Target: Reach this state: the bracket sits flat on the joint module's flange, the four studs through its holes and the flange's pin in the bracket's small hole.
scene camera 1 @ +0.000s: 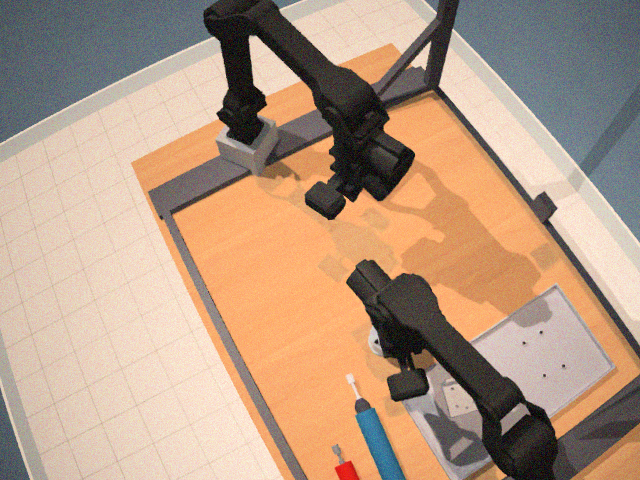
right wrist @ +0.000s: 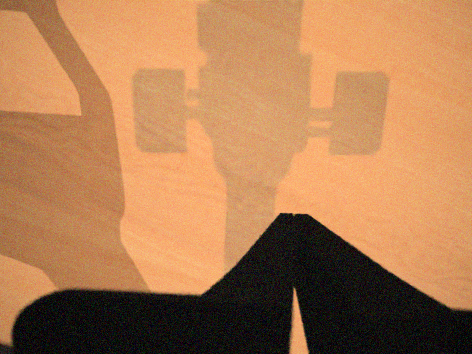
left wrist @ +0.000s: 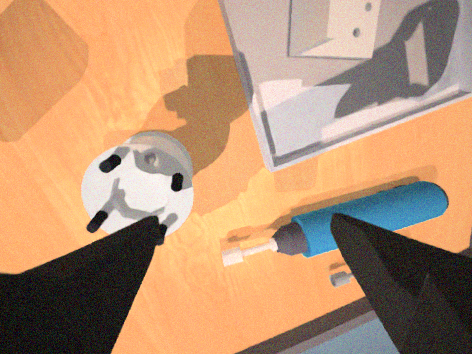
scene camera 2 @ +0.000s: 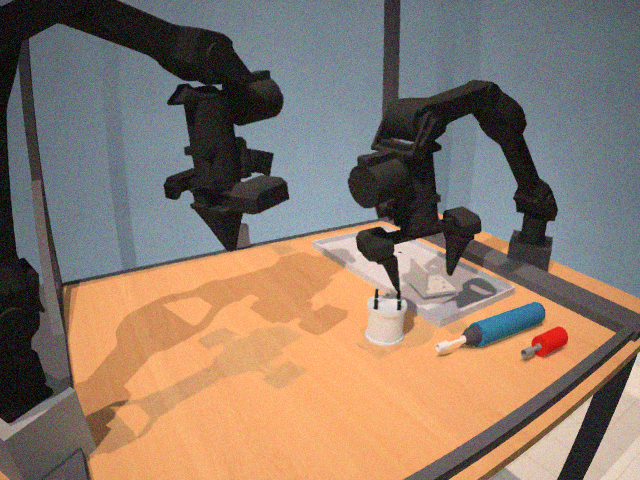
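Seen in the pictures: left gripper, fingertip midpoint: (scene camera 1: 392, 361) (left wrist: 246, 222) (scene camera 2: 423, 282); right gripper, fingertip midpoint: (scene camera 1: 352, 200) (right wrist: 292, 227) (scene camera 2: 231, 250); left arm's base, link origin: (scene camera 2: 531, 239); right arm's base, link origin: (scene camera 1: 245, 130) (scene camera 2: 17, 397).
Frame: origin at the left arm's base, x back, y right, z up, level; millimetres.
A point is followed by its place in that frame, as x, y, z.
The white joint module (scene camera 1: 374, 341) {-451, 172, 3} (scene camera 2: 385, 326) {-464, 185, -23} (left wrist: 141, 190) {-436, 196, -4} stands upright on the table, four black studs up; its small pin (left wrist: 151, 159) {-414, 204, 6} shows in the left wrist view. The pale, angled bracket (scene camera 1: 457, 400) {-254, 158, -42} (scene camera 2: 438, 285) {-248, 159, -42} (left wrist: 345, 25) {-253, 158, -42} lies in the tray, its holed plate facing up, apart from the module. My left gripper (scene camera 2: 424, 283) {-403, 149, 34} (left wrist: 246, 222) {-403, 149, 34} is open and empty, above the table between module and tray; one fingertip overlaps a stud in the left wrist view, contact unclear. My right gripper (scene camera 2: 231, 249) {-606, 356, 119} (right wrist: 292, 227) {-606, 356, 119} is shut and empty, high above the table.
The grey tray (scene camera 1: 496, 351) {-224, 287, -54} (scene camera 2: 369, 264) {-198, 327, -54} (left wrist: 300, 112) {-318, 132, -54} has a raised rim. A blue driver (scene camera 1: 379, 439) {-352, 18, -17} (scene camera 2: 509, 325) {-366, 2, -27} (left wrist: 380, 207) {-329, 17, -25} with a white tip lies beside the tray and module. A red tool (scene camera 1: 346, 471) {-374, -63, -24} (scene camera 2: 550, 342) {-386, -71, -29} lies farther out, near the dark frame edge.
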